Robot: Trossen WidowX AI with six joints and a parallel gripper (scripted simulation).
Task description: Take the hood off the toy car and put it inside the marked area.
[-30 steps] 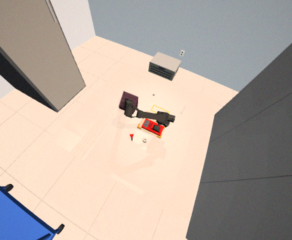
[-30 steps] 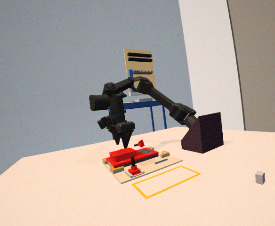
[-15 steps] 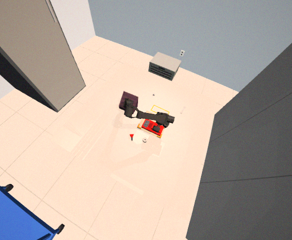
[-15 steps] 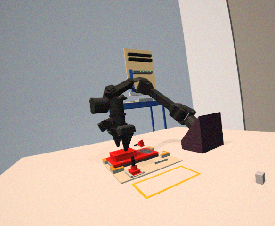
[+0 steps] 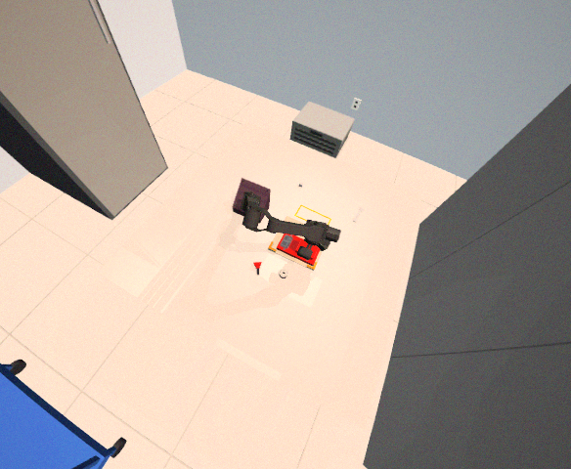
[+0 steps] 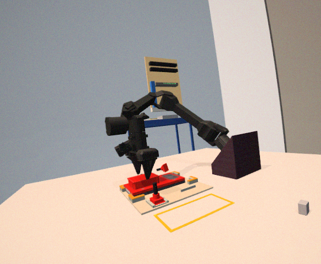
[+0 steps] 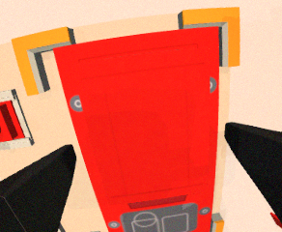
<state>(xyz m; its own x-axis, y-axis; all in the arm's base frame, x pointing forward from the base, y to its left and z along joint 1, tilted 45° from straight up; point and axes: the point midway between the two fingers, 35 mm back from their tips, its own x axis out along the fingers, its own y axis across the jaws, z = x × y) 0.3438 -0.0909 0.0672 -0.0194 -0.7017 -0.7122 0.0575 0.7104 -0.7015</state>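
The red hood is 10 mm below my gripper tip.
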